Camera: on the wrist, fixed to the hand. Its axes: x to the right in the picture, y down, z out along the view.
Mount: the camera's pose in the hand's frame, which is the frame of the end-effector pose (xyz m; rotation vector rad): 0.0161 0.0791 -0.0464 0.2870 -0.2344 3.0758
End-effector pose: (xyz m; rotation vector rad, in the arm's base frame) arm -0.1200 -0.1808 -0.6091 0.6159 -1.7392 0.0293
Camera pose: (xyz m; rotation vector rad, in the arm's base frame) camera -0.1131 -0.1033 -0.5579 2.0422 0.9715 -1.9401
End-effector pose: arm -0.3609 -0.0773 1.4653 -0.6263 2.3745 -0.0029
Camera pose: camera -0.4345 -0.0218 1.4784 2.7490 0.6880 0.7912
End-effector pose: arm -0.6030 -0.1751 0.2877 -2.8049 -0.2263 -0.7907
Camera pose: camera -0.5962 -0.2615 0.3216 -0.2779 2.3602 0.4702
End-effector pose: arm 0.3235 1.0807 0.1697 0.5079 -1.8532 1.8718
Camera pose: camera 0.2687 1.1287 0.1117 1.2982 0.3336 -0.6346
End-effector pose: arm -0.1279 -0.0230 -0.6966 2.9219 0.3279 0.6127
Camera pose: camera -0.1180 -0.0915 -0.6343 -0.4045 2.5373 0.0282
